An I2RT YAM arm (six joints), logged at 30 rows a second.
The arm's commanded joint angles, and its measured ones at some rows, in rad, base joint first. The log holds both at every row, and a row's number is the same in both.
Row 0, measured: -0.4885 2.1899 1.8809 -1.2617 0.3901 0.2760
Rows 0 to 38, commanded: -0.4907 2.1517 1.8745 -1.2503 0.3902 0.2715; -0.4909 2.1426 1.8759 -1.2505 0.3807 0.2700; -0.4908 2.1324 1.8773 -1.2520 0.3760 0.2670; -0.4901 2.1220 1.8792 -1.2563 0.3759 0.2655; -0.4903 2.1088 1.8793 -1.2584 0.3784 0.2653; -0.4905 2.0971 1.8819 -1.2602 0.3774 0.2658; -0.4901 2.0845 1.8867 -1.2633 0.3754 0.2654; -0.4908 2.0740 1.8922 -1.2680 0.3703 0.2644; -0.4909 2.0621 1.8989 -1.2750 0.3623 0.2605; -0.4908 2.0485 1.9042 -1.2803 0.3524 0.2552; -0.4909 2.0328 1.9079 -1.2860 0.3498 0.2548; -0.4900 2.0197 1.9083 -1.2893 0.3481 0.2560; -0.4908 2.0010 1.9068 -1.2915 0.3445 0.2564; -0.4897 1.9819 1.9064 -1.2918 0.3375 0.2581; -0.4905 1.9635 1.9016 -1.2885 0.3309 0.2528; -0.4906 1.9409 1.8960 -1.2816 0.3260 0.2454; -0.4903 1.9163 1.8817 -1.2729 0.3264 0.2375; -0.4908 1.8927 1.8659 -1.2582 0.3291 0.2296; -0.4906 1.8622 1.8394 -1.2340 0.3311 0.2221; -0.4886 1.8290 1.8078 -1.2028 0.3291 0.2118; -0.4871 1.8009 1.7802 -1.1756 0.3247 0.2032; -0.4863 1.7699 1.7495 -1.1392 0.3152 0.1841; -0.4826 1.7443 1.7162 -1.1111 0.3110 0.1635; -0.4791 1.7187 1.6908 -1.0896 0.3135 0.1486; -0.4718 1.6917 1.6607 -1.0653 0.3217 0.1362; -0.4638 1.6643 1.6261 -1.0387 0.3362 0.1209; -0.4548 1.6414 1.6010 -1.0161 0.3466 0.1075; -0.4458 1.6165 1.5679 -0.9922 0.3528 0.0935; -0.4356 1.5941 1.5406 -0.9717 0.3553 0.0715; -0.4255 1.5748 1.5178 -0.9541 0.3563 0.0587; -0.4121 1.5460 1.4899 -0.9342 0.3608 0.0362; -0.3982 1.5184 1.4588 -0.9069 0.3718 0.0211; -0.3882 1.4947 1.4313 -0.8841 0.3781 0.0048; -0.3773 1.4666 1.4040 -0.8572 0.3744 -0.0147; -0.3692 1.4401 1.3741 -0.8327 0.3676 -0.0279; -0.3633 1.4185 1.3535 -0.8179 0.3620 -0.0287; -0.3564 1.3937 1.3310 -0.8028 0.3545 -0.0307; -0.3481 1.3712 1.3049 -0.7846 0.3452 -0.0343; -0.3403 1.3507 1.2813 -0.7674 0.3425 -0.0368
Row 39, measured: -0.3542 1.4109 1.3190 -0.8738 0.3481 0.0010
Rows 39 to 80, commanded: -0.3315 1.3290 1.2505 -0.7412 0.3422 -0.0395; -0.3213 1.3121 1.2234 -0.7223 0.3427 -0.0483; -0.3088 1.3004 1.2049 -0.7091 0.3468 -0.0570; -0.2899 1.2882 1.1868 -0.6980 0.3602 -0.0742; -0.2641 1.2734 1.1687 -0.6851 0.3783 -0.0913; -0.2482 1.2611 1.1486 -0.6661 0.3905 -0.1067; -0.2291 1.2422 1.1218 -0.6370 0.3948 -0.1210; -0.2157 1.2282 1.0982 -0.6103 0.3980 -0.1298; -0.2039 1.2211 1.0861 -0.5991 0.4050 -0.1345; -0.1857 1.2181 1.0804 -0.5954 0.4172 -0.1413; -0.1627 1.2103 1.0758 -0.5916 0.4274 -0.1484; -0.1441 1.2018 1.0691 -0.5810 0.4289 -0.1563; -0.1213 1.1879 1.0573 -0.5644 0.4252 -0.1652; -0.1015 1.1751 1.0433 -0.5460 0.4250 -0.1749; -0.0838 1.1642 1.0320 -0.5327 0.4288 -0.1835; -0.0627 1.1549 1.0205 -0.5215 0.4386 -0.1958; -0.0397 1.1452 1.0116 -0.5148 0.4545 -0.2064; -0.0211 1.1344 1.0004 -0.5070 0.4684 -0.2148; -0.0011 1.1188 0.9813 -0.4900 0.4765 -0.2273; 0.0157 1.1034 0.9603 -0.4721 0.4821 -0.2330; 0.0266 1.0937 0.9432 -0.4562 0.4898 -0.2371; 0.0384 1.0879 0.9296 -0.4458 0.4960 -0.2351; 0.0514 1.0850 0.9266 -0.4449 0.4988 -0.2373; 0.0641 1.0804 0.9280 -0.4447 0.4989 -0.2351; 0.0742 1.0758 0.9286 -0.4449 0.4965 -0.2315; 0.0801 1.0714 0.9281 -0.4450 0.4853 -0.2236; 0.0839 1.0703 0.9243 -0.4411 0.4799 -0.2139; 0.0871 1.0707 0.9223 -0.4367 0.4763 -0.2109; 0.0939 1.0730 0.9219 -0.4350 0.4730 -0.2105; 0.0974 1.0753 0.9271 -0.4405 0.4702 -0.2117; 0.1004 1.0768 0.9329 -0.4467 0.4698 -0.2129; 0.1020 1.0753 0.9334 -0.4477 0.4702 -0.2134; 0.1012 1.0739 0.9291 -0.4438 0.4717 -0.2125; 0.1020 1.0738 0.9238 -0.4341 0.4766 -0.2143; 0.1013 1.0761 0.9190 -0.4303 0.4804 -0.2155; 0.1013 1.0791 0.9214 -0.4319 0.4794 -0.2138; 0.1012 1.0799 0.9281 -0.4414 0.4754 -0.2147; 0.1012 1.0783 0.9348 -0.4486 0.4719 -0.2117; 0.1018 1.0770 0.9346 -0.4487 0.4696 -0.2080; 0.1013 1.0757 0.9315 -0.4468 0.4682 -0.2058; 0.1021 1.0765 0.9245 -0.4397 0.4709 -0.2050; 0.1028 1.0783 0.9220 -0.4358 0.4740 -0.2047
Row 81, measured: 0.0986 1.0885 0.9306 -0.4660 0.4694 -0.2173
